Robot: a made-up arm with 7 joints. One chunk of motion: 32 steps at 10 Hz.
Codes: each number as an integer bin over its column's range. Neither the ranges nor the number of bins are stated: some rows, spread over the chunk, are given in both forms.
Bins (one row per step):
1: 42 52 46 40 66 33
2: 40 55 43 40 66 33
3: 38 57 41 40 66 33
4: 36 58 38 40 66 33
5: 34 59 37 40 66 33
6: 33 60 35 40 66 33
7: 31 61 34 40 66 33
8: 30 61 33 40 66 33
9: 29 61 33 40 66 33
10: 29 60 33 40 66 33
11: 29 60 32 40 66 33
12: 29 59 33 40 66 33
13: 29 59 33 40 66 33
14: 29 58 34 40 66 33
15: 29 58 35 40 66 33
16: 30 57 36 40 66 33
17: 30 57 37 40 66 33
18: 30 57 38 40 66 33
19: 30 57 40 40 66 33
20: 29 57 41 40 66 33
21: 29 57 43 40 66 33
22: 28 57 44 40 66 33
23: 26 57 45 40 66 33
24: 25 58 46 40 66 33
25: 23 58 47 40 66 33
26: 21 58 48 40 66 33
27: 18 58 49 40 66 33
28: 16 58 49 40 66 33
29: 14 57 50 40 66 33
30: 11 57 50 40 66 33
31: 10 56 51 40 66 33
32: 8 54 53 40 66 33
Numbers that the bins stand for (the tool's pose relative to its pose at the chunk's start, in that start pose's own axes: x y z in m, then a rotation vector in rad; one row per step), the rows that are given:
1: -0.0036 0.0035 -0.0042 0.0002 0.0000 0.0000
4: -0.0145 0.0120 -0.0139 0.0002 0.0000 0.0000
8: -0.0255 0.0163 -0.0200 0.0002 0.0000 0.0000
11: -0.0273 0.0148 -0.0212 0.0002 0.0000 0.0000
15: -0.0273 0.0120 -0.0176 0.0002 0.0000 0.0000
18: -0.0255 0.0106 -0.0139 0.0002 0.0000 0.0000
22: -0.0291 0.0106 -0.0067 0.0002 0.0000 0.0000
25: -0.0382 0.0120 -0.0030 0.0002 0.0000 0.0000
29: -0.0545 0.0106 0.0006 0.0002 0.0000 0.0000
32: -0.0655 0.0064 0.0042 0.0002 0.0000 0.0000
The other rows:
2: -0.0073 0.0078 -0.0079 0.0002 0.0000 0.0000
3: -0.0109 0.0106 -0.0103 0.0002 0.0000 0.0000
5: -0.0182 0.0134 -0.0152 0.0002 0.0000 0.0000
6: -0.0200 0.0148 -0.0176 0.0002 0.0000 0.0000
7: -0.0236 0.0163 -0.0188 0.0002 0.0000 0.0000
9: -0.0273 0.0163 -0.0200 0.0002 0.0000 0.0000
10: -0.0273 0.0148 -0.0200 0.0002 0.0000 0.0000
12: -0.0273 0.0134 -0.0200 0.0002 0.0000 0.0000
13: -0.0273 0.0134 -0.0200 0.0002 0.0000 0.0000
14: -0.0273 0.0120 -0.0188 0.0002 0.0000 0.0000
16: -0.0255 0.0106 -0.0164 0.0002 0.0000 0.0000
17: -0.0255 0.0106 -0.0152 0.0002 0.0000 0.0000
19: -0.0255 0.0106 -0.0115 0.0002 0.0000 0.0000
20: -0.0273 0.0106 -0.0103 0.0002 0.0000 0.0000
21: -0.0273 0.0106 -0.0079 0.0002 0.0000 0.0000
23: -0.0327 0.0106 -0.0055 0.0002 0.0000 0.0000
24: -0.0345 0.0120 -0.0042 0.0002 0.0000 0.0000
26: -0.0418 0.0120 -0.0018 0.0002 0.0000 0.0000
27: -0.0473 0.0120 -0.0006 0.0002 0.0000 0.0000
28: -0.0509 0.0120 -0.0006 0.0002 0.0000 0.0000
30: -0.0600 0.0106 0.0006 0.0002 0.0000 0.0000
31: -0.0618 0.0092 0.0018 0.0002 0.0000 0.0000

